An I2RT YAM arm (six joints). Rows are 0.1 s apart.
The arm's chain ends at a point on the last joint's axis. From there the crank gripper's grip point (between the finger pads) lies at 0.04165 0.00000 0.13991 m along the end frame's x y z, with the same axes.
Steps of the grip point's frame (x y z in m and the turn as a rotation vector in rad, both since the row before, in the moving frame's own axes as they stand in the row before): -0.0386 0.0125 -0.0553 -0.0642 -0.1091 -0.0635; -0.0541 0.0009 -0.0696 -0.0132 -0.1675 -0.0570; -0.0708 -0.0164 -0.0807 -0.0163 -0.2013 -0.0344; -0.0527 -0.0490 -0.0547 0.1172 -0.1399 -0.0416; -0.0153 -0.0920 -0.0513 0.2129 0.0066 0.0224; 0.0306 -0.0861 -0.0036 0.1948 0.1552 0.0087; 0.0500 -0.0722 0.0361 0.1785 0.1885 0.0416; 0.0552 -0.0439 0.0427 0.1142 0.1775 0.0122; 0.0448 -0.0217 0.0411 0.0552 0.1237 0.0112
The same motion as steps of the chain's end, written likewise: -0.0233 0.0056 -0.0588 -0.0642 -0.1091 -0.0635; -0.0302 0.0007 -0.0746 -0.0132 -0.1675 -0.0570; -0.0420 -0.0178 -0.0862 -0.0163 -0.2013 -0.0344; -0.0325 -0.0310 -0.0581 0.1172 -0.1399 -0.0416; -0.0165 -0.0634 -0.0480 0.2129 0.0066 0.0224; 0.0095 -0.0602 0.0071 0.1948 0.1552 0.0087; 0.0242 -0.0505 0.0484 0.1785 0.1885 0.0416; 0.0311 -0.0291 0.0531 0.1142 0.1775 0.0122; 0.0278 -0.0147 0.0475 0.0552 0.1237 0.0112
